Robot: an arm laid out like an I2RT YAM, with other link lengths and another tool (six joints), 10 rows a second.
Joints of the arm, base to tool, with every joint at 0 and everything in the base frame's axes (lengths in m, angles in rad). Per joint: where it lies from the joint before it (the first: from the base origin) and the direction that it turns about. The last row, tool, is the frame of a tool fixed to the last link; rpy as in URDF.
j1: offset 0 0 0.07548 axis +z
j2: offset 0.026 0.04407 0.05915 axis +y
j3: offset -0.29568 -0.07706 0 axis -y
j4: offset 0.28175 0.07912 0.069 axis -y
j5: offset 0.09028 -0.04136 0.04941 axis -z
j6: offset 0.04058 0 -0.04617 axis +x
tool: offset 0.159 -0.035 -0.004 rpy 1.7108 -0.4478 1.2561
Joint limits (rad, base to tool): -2.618..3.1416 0..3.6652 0..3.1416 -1.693..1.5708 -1.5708..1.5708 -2.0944..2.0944
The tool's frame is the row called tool.
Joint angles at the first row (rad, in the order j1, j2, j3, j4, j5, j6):
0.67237, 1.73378, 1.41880, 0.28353, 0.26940, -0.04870
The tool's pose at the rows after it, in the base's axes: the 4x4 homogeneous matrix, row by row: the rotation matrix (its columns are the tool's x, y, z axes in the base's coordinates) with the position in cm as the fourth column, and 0 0 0 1 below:
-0.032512, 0.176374, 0.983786, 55.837; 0.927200, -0.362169, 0.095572, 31.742; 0.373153, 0.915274, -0.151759, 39.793; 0, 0, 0, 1
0.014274, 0.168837, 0.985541, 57.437; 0.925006, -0.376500, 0.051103, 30.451; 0.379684, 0.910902, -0.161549, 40.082; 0, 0, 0, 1
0.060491, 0.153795, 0.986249, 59.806; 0.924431, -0.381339, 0.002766, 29.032; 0.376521, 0.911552, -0.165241, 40.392; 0, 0, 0, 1
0.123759, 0.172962, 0.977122, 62.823; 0.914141, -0.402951, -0.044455, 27.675; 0.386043, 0.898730, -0.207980, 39.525; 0, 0, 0, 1
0.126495, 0.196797, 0.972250, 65.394; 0.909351, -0.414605, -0.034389, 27.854; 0.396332, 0.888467, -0.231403, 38.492; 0, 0, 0, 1
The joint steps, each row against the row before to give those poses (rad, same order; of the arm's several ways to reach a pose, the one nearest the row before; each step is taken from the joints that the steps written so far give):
-0.02020, 0.00664, 0.02255, -0.02797, 0.02410, 0.00617
-0.02548, 0.03113, 0.05596, -0.03308, 0.02019, 0.01341
-0.03500, 0.05456, 0.08215, -0.03250, 0.01349, 0.00014
-0.03934, 0.08351, 0.12062, -0.07807, 0.00875, 0.03862
-0.02619, 0.08312, 0.10084, -0.03723, -0.03567, 0.02188

